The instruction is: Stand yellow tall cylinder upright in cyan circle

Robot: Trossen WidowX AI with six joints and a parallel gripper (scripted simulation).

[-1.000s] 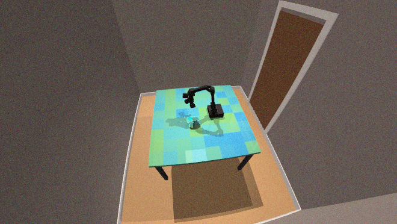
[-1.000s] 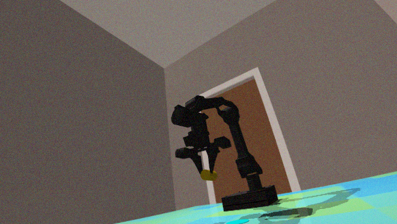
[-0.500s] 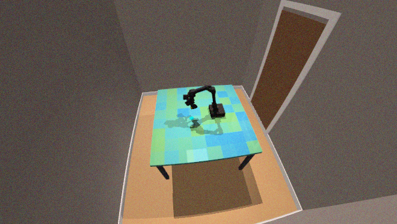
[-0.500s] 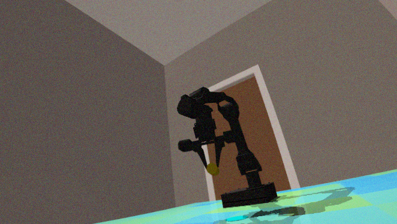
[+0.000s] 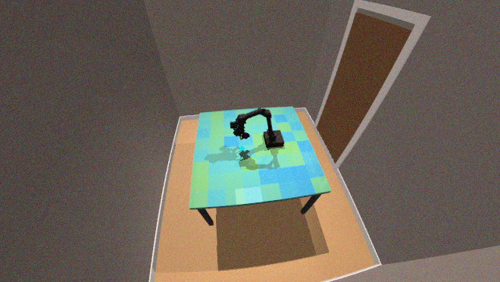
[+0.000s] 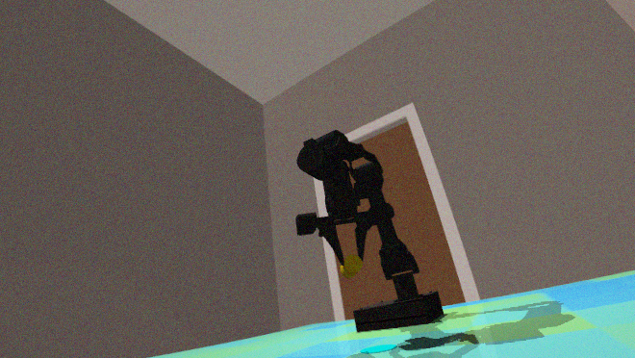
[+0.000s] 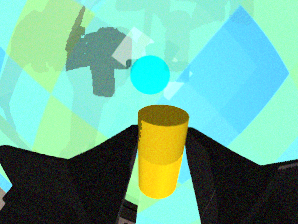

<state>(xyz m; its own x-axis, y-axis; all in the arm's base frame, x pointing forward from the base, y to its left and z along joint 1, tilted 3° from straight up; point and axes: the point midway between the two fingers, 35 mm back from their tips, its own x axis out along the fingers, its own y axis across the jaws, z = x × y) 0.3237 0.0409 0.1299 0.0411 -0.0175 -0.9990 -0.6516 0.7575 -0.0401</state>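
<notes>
Now: the cyan circle 20 mm to the left of my gripper tip and 140 mm below it. The rest, counted from my gripper tip: yellow tall cylinder: 20 mm behind, 10 mm to the right.
</notes>
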